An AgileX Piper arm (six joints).
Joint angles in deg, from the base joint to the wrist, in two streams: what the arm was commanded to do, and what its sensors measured. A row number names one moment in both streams.
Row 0, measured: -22.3, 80.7, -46.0, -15.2, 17.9, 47.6
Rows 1 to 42, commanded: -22.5, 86.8, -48.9, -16.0, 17.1, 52.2; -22.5, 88.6, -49.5, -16.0, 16.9, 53.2; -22.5, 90.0, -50.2, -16.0, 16.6, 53.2; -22.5, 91.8, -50.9, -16.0, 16.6, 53.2; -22.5, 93.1, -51.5, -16.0, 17.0, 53.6; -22.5, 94.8, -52.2, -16.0, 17.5, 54.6; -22.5, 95.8, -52.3, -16.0, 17.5, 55.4; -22.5, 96.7, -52.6, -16.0, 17.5, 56.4; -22.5, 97.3, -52.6, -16.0, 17.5, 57.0; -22.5, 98.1, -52.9, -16.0, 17.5, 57.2; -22.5, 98.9, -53.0, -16.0, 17.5, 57.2; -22.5, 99.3, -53.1, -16.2, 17.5, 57.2; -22.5, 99.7, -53.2, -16.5, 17.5, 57.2; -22.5, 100.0, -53.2, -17.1, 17.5, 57.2; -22.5, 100.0, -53.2, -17.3, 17.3, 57.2; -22.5, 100.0, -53.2, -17.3, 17.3, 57.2; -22.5, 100.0, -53.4, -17.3, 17.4, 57.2; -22.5, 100.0, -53.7, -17.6, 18.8, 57.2; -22.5, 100.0, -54.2, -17.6, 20.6, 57.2; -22.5, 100.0, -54.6, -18.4, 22.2, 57.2; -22.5, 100.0, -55.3, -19.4, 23.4, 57.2; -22.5, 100.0, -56.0, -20.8, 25.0, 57.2; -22.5, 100.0, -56.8, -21.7, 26.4, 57.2; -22.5, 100.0, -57.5, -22.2, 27.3, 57.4; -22.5, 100.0, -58.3, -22.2, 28.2, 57.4; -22.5, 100.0, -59.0, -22.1, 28.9, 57.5; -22.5, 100.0, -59.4, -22.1, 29.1, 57.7; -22.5, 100.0, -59.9, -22.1, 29.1, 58.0; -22.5, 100.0, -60.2, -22.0, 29.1, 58.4; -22.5, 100.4, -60.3, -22.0, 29.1, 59.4; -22.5, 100.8, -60.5, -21.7, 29.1, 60.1; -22.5, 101.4, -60.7, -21.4, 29.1, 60.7; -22.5, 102.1, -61.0, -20.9, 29.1, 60.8; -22.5, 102.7, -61.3, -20.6, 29.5, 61.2; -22.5, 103.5, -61.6, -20.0, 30.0, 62.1; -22.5, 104.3, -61.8, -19.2, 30.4, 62.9; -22.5, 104.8, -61.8, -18.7, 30.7, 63.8; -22.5, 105.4, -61.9, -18.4, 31.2, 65.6; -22.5, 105.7, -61.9, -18.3, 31.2, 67.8; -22.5, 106.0, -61.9, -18.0, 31.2, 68.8; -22.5, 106.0, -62.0, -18.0, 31.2, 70.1; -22.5, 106.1, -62.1, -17.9, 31.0, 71.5
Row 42, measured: -22.3, 105.4, -61.5, -18.6, 30.6, 66.3
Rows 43 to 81, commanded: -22.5, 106.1, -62.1, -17.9, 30.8, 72.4; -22.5, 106.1, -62.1, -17.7, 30.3, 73.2; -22.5, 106.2, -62.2, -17.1, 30.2, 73.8; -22.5, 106.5, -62.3, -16.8, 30.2, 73.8; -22.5, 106.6, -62.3, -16.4, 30.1, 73.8; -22.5, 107.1, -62.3, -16.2, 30.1, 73.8; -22.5, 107.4, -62.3, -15.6, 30.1, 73.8; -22.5, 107.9, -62.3, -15.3, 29.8, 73.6; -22.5, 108.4, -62.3, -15.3, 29.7, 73.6; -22.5, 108.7, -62.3, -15.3, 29.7, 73.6; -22.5, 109.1, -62.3, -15.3, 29.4, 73.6; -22.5, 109.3, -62.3, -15.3, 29.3, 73.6; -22.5, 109.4, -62.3, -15.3, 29.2, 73.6; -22.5, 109.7, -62.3, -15.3, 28.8, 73.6; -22.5, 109.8, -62.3, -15.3, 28.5, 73.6; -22.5, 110.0, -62.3, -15.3, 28.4, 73.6; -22.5, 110.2, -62.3, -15.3, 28.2, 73.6; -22.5, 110.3, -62.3, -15.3, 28.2, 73.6; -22.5, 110.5, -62.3, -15.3, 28.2, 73.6; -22.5, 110.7, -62.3, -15.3, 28.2, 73.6; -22.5, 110.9, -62.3, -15.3, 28.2, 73.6; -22.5, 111.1, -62.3, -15.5, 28.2, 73.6; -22.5, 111.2, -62.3, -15.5, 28.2, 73.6; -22.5, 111.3, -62.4, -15.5, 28.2, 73.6; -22.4, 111.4, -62.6, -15.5, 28.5, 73.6; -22.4, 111.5, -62.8, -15.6, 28.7, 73.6; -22.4, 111.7, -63.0, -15.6, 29.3, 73.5; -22.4, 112.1, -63.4, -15.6, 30.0, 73.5; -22.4, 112.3, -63.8, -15.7, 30.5, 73.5; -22.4, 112.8, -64.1, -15.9, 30.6, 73.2; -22.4, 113.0, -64.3, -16.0, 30.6, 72.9; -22.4, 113.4, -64.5, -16.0, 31.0, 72.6; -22.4, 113.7, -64.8, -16.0, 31.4, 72.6; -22.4, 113.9, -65.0, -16.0, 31.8, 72.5; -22.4, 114.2, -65.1, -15.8, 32.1, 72.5; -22.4, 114.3, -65.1, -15.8, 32.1, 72.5; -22.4, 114.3, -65.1, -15.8, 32.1, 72.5; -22.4, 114.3, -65.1, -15.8, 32.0, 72.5; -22.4, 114.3, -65.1, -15.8, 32.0, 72.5
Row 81, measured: -22.3, 113.7, -64.9, -15.3, 31.5, 73.1
